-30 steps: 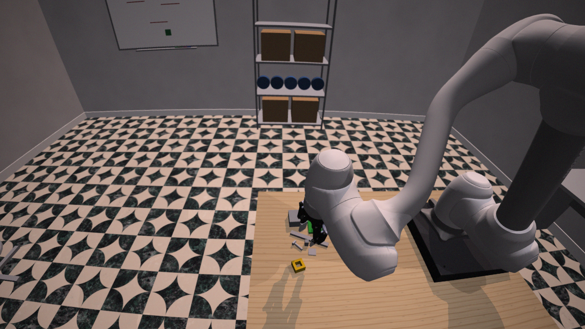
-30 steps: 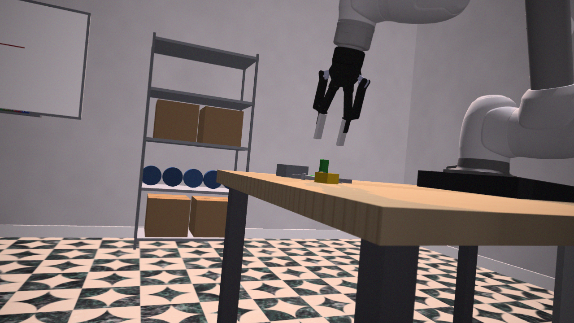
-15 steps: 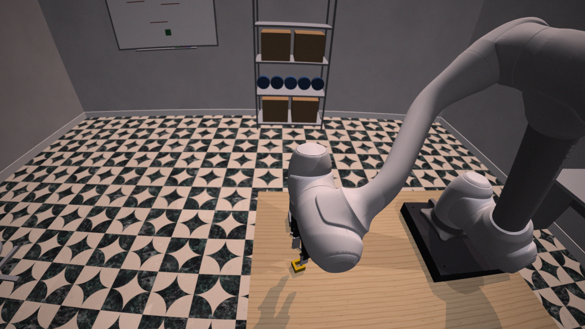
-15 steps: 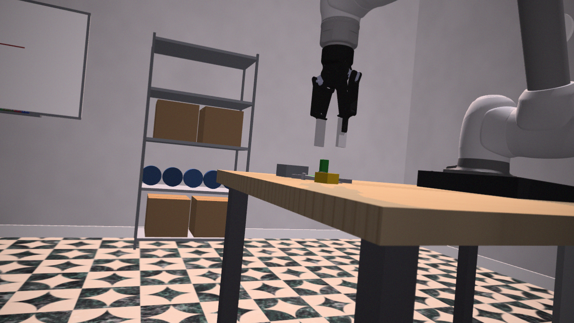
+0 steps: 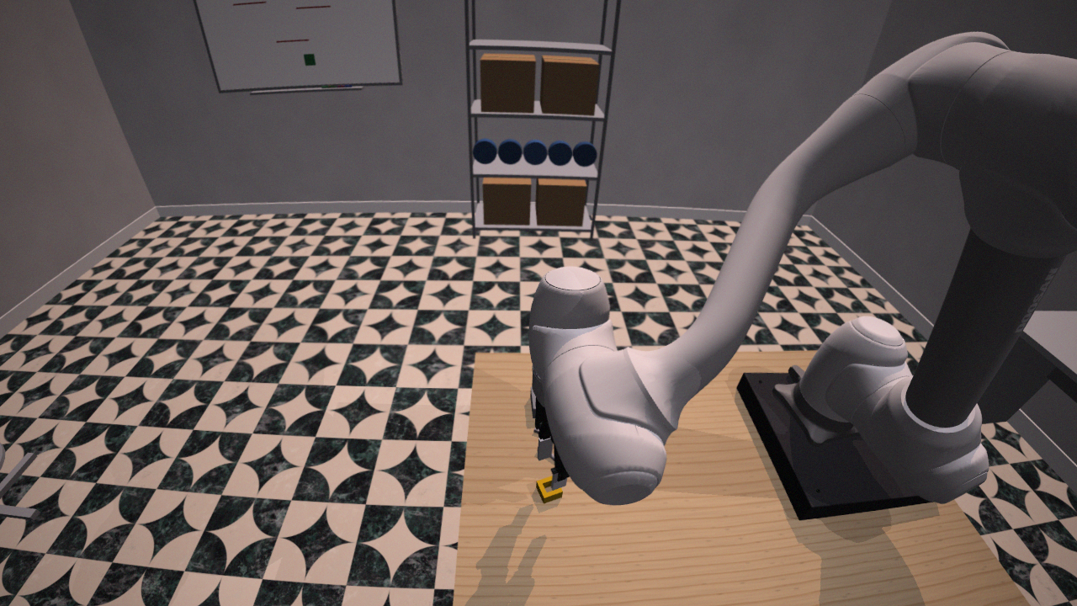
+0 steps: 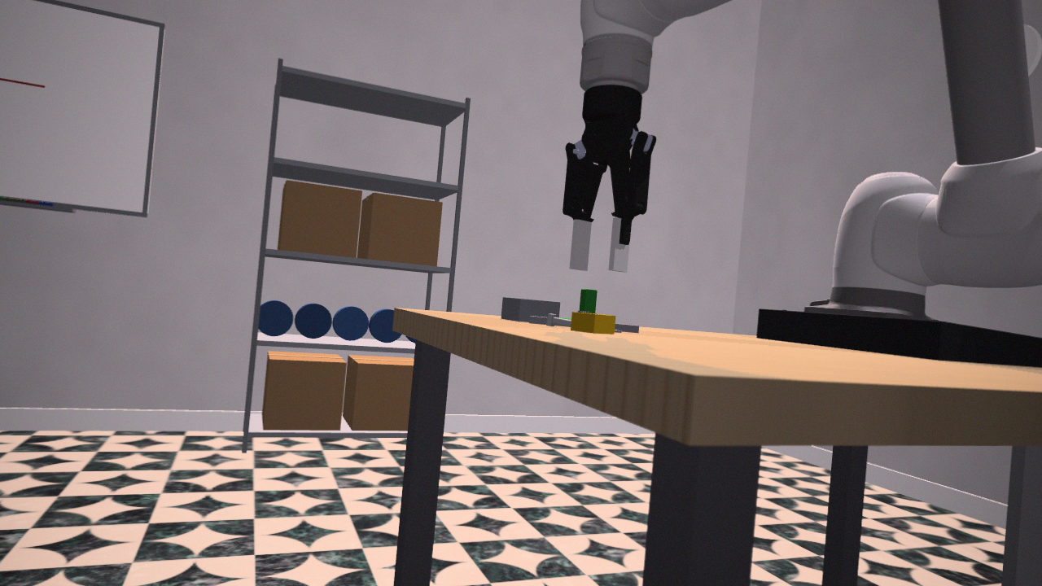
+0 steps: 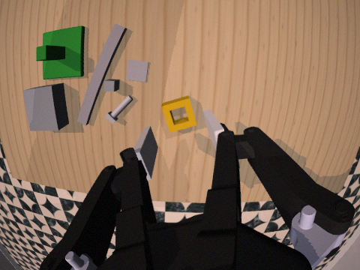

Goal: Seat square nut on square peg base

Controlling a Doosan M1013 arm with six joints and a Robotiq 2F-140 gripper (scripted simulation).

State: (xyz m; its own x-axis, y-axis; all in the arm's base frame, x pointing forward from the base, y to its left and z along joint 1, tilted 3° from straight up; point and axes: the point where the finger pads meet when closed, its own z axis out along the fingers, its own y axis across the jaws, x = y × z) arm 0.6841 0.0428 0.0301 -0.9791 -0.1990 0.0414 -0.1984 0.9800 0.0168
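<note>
My hand is 70 mm past the long grey bar, 120 mm to the left of it and 100 mm above it. Round my hand: grey block: 40 mm behind, 220 mm to the right, 90 mm below; then bolt: 10 mm behind, 90 mm to the right, 100 mm below; then square plate: 70 mm behind, 60 mm to the right, 110 mm below.
</note>
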